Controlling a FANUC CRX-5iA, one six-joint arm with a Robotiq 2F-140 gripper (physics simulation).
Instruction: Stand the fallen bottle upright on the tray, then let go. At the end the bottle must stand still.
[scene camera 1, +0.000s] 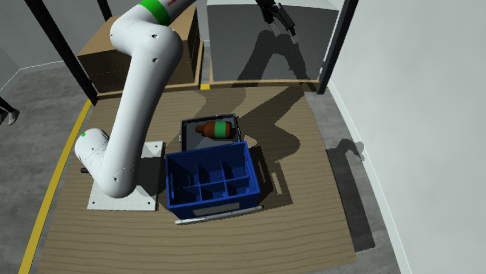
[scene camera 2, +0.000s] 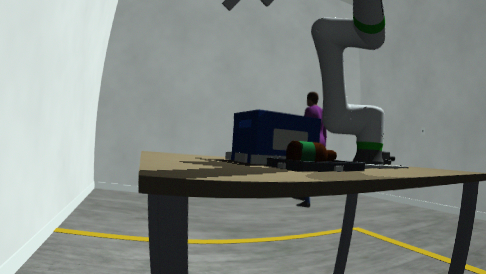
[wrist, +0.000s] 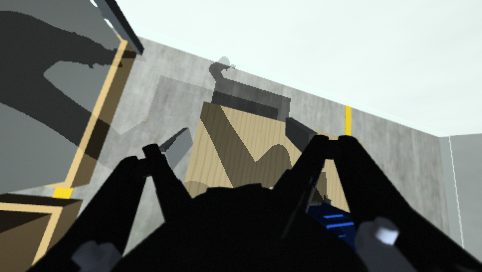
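Seen in the pictures: gripper, between the fingertips: (scene camera 1: 286, 38) (scene camera 2: 242, 4) (wrist: 237, 131); arm's base, origin of its link: (scene camera 2: 368, 163).
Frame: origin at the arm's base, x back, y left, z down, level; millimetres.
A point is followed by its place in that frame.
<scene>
The brown bottle (scene camera 1: 218, 129) @[x -425, y 178, z -62 mm] (scene camera 2: 308, 151) @[x -436, y 234, z -41 mm] with a green label lies on its side in the shallow dark tray (scene camera 1: 193, 143) @[x -312, y 153, z 5 mm] (scene camera 2: 350, 166) @[x -310, y 280, z -4 mm]. In scene camera 1 its neck points left, toward the robot base; in scene camera 2 its neck points right. The bottle does not show in the wrist view. My gripper (scene camera 1: 283, 32) @[x -703, y 436, z -343 mm] (scene camera 2: 248, 4) @[x -703, y 436, z -343 mm] (wrist: 237, 131) @[x -703, y 436, z -343 mm] is open, with nothing between its fingers. It hangs high above the table and well apart from the bottle, toward the upper right in scene camera 1. In scene camera 2 its fingertips show at the top edge.
A blue divided crate (scene camera 1: 250, 197) @[x -541, y -135, z -131 mm] (scene camera 2: 250, 135) @[x -540, y 5, z -81 mm] (wrist: 332, 222) @[x -539, y 15, z -154 mm] stands close beside the tray, with a pale bar (scene camera 1: 220, 215) @[x -442, y -165, z -20 mm] along its front. Brown boxes (scene camera 1: 100, 62) and a large grey box (scene camera 1: 225, 45) stand behind the table. A dark post (scene camera 1: 337, 47) rises at the back right.
</scene>
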